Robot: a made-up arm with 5 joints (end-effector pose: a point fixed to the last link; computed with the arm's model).
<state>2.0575 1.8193 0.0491 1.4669 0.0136</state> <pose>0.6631 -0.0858 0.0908 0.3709 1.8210 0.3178</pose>
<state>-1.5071 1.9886 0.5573 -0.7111 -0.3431</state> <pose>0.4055 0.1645 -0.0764 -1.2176 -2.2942 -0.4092</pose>
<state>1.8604 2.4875 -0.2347 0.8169 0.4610</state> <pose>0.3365 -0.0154 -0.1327 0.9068 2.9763 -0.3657</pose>
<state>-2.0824 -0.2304 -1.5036 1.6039 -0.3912</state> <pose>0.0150 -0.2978 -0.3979 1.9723 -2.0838 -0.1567</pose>
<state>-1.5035 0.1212 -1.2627 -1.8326 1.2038</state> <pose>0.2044 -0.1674 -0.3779 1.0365 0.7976 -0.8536</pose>
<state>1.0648 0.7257 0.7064 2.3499 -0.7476</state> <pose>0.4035 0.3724 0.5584 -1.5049 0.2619 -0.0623</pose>
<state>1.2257 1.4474 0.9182 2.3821 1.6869</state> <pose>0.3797 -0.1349 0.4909 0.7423 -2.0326 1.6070</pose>
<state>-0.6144 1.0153 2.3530 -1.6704 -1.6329</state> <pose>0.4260 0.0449 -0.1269 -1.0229 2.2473 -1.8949</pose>
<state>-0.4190 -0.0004 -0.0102 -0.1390 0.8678</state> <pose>0.2760 0.3711 0.0142 -0.2613 0.8719 -0.1238</pose>
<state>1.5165 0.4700 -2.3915 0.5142 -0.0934</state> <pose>0.3421 0.2423 0.5673 1.0834 1.4809 1.9392</pose>
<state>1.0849 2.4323 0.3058 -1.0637 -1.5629</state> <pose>0.6017 0.0979 0.2613 -1.3806 -0.6635 -2.3319</pose>
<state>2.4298 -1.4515 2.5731 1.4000 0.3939</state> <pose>-0.2859 0.1134 0.0336 -2.2790 -0.1156 1.7194</pose>
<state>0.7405 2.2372 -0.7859 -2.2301 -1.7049</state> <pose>0.6026 0.0046 0.3574 0.6226 0.1365 1.9100</pose>
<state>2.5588 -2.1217 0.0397 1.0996 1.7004</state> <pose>0.0252 -0.0563 0.1760 0.8335 -0.6084 0.2113</pose>
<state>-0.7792 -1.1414 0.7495 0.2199 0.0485</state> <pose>-0.1974 0.2020 0.2457 -0.4642 -0.2982 1.2144</pose>
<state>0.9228 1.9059 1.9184 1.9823 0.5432</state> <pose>0.6400 -0.0210 0.3566 1.6461 -1.0878 2.0206</pose>
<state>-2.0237 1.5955 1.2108 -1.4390 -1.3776</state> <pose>0.3789 -0.3142 -0.0615 -0.3750 -2.1119 2.2818</pose>
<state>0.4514 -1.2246 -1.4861 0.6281 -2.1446</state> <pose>-0.1084 -0.0427 0.4066 0.8675 -0.9058 1.6869</pose>
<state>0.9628 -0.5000 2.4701 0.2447 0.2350</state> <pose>-0.2766 0.1858 0.2710 1.0084 -2.0307 -1.0844</pose>
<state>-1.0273 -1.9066 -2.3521 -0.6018 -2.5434</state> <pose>-0.1736 0.1859 0.2789 -0.9247 0.2778 1.6248</pose>
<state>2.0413 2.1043 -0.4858 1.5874 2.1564</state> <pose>0.2384 -0.0538 0.1774 0.3237 -1.8047 -1.0310</pose>
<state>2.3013 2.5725 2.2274 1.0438 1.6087</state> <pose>0.4510 -0.1594 0.0957 -0.8373 2.2100 -1.7549</pose>
